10 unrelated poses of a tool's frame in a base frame.
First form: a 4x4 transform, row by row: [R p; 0 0 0 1], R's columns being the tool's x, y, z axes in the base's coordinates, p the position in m. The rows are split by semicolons.
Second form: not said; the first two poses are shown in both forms.
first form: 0.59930 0.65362 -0.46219 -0.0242; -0.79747 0.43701 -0.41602 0.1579; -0.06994 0.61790 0.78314 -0.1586; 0 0 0 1
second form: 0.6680 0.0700 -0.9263 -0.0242 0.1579 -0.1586
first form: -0.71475 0.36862 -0.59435 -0.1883; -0.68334 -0.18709 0.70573 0.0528; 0.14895 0.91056 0.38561 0.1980; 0 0 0 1
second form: 1.1702 -0.1495 -2.3787 -0.1883 0.0528 0.1980
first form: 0.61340 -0.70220 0.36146 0.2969; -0.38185 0.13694 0.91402 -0.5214; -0.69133 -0.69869 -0.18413 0.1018; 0 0 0 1
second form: -1.8285 0.7633 -0.5568 0.2969 -0.5214 0.1018
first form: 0.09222 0.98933 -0.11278 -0.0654; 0.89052 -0.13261 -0.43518 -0.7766; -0.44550 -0.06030 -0.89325 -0.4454; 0 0 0 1
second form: -3.0742 0.4617 1.4676 -0.0654 -0.7766 -0.4454
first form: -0.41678 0.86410 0.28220 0.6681; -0.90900 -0.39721 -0.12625 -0.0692; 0.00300 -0.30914 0.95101 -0.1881; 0 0 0 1
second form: -0.3143 -0.0030 -2.0007 0.6681 -0.0692 -0.1881
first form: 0.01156 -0.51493 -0.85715 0.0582; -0.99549 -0.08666 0.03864 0.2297; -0.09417 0.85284 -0.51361 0.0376; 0 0 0 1
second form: 2.1129 0.0943 -1.5592 0.0582 0.2297 0.0376
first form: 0.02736 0.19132 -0.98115 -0.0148; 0.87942 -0.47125 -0.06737 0.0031; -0.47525 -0.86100 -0.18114 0.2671; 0 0 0 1
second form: -1.7782 0.4953 1.5397 -0.0148 0.0031 0.2671
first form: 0.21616 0.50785 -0.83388 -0.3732; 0.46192 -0.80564 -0.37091 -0.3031; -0.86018 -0.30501 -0.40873 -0.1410; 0 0 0 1
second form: -2.5005 1.0356 1.1331 -0.3732 -0.3031 -0.1410
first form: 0.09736 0.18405 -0.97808 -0.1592; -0.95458 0.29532 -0.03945 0.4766; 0.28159 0.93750 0.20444 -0.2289; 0 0 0 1
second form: 1.3561 -0.2854 -1.4692 -0.1592 0.4766 -0.2289
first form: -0.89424 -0.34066 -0.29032 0.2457; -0.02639 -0.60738 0.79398 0.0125; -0.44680 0.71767 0.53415 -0.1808; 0 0 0 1
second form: 0.9310 0.4632 -3.1121 0.2457 0.0125 -0.1808
